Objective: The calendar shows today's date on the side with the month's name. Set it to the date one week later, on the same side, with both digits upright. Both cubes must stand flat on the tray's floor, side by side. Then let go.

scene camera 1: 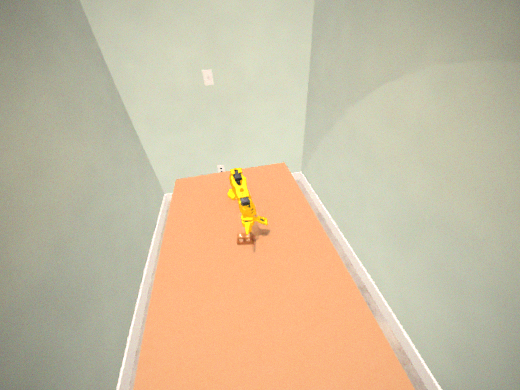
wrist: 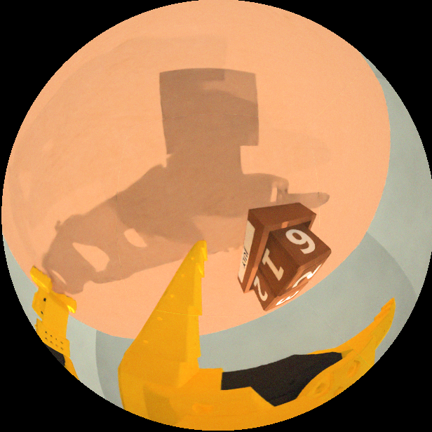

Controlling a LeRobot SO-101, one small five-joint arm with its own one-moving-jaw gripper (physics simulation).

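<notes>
The calendar's brown tray [scene camera 1: 245,242] [wrist: 274,215] stands upright on the table, with a pale strip reading JULY on its left side in the wrist view. One brown cube [wrist: 300,252] shows a 6 or 9 on top, a 1 on its face towards the month side and a 2 on its right face. The other cube [wrist: 267,298] stands beside it, mostly hidden, and shows a 2 towards the month side and a 3 on its right. In the scene view the digits are too small to read. My gripper [scene camera 1: 257,227] [wrist: 297,272] is wide open and empty; its fixed jaw's tip is near the tray.
The orange table top [scene camera 1: 250,310] [wrist: 320,125] carries my arm's shadow. My yellow arm [scene camera 1: 241,192] reaches forward from the table's back edge. Pale green walls [scene camera 1: 210,120] and white-edged ledges [scene camera 1: 145,295] stand around the table.
</notes>
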